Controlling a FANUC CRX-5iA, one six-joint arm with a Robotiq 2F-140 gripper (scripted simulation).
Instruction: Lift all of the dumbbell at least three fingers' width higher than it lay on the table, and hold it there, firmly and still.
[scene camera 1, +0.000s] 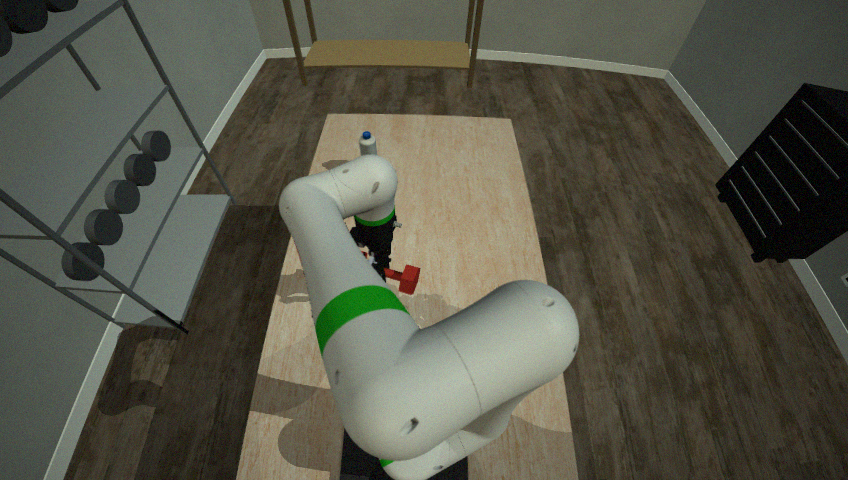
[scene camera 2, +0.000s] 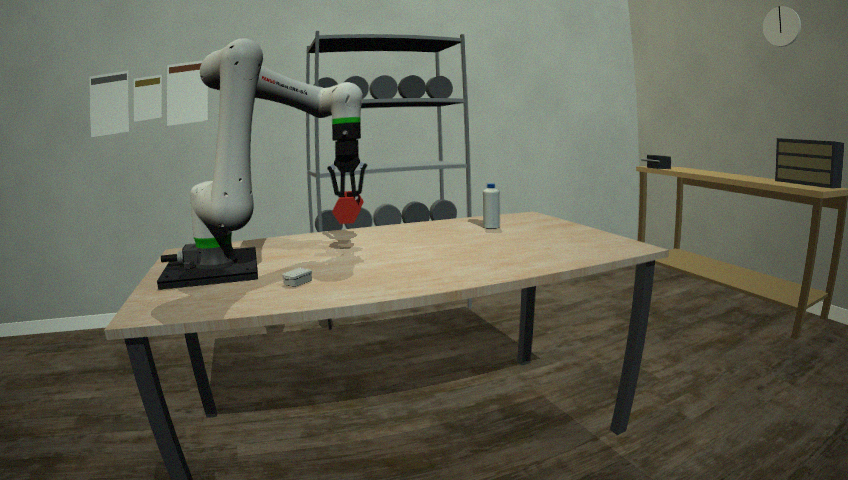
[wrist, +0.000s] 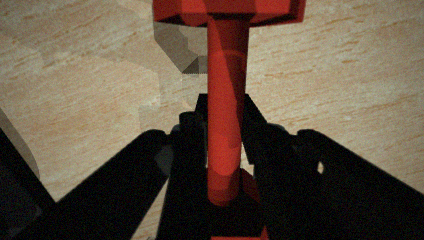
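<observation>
Scene camera 1 shows the gripper (scene camera 1: 383, 277), and the wrist view shows the gripper (wrist: 222, 108) as well.
</observation>
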